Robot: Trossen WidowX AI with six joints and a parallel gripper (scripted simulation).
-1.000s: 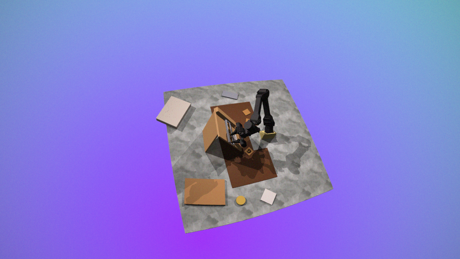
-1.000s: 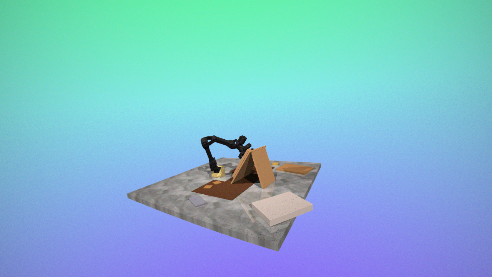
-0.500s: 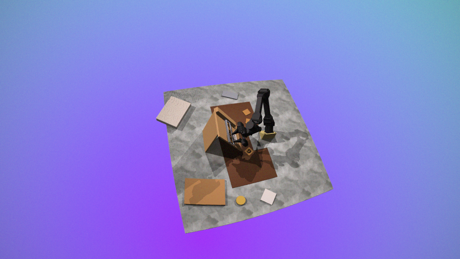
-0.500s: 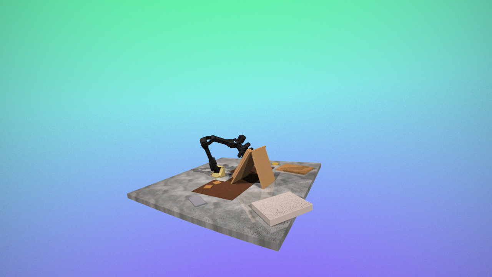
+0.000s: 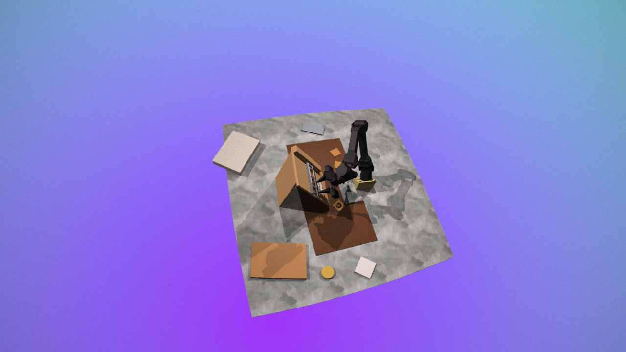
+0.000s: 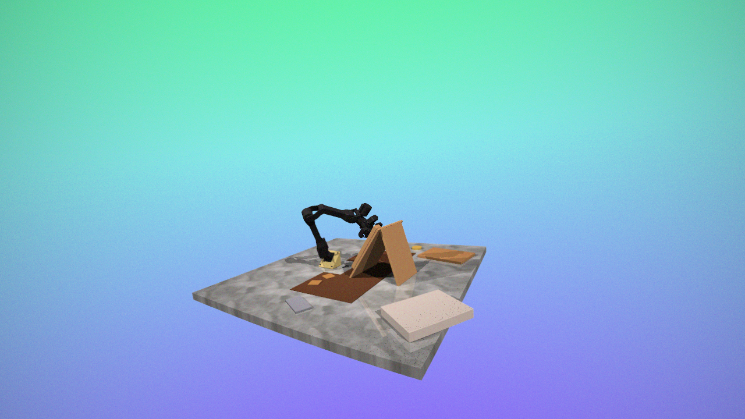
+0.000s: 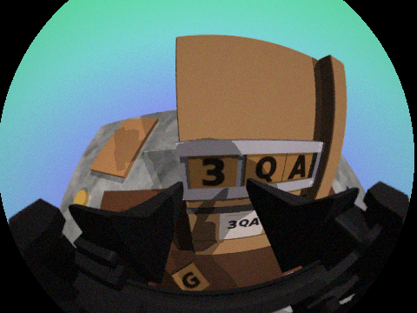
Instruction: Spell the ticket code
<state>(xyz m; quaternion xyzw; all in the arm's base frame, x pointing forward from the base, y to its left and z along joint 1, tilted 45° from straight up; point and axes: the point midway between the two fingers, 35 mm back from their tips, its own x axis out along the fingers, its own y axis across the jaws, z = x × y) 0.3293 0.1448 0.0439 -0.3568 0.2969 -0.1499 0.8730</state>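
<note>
The white ticket is 40 mm behind my gripper tip, 50 mm to the right of it and 100 mm below it. Round my gripper tip: orange panel: 270 mm ahead, 330 mm to the left, 170 mm below; then brown mat: 150 mm behind, 60 mm to the right, 180 mm below; then yellow disc: 20 mm ahead, 440 mm to the left, 170 mm below.
</note>
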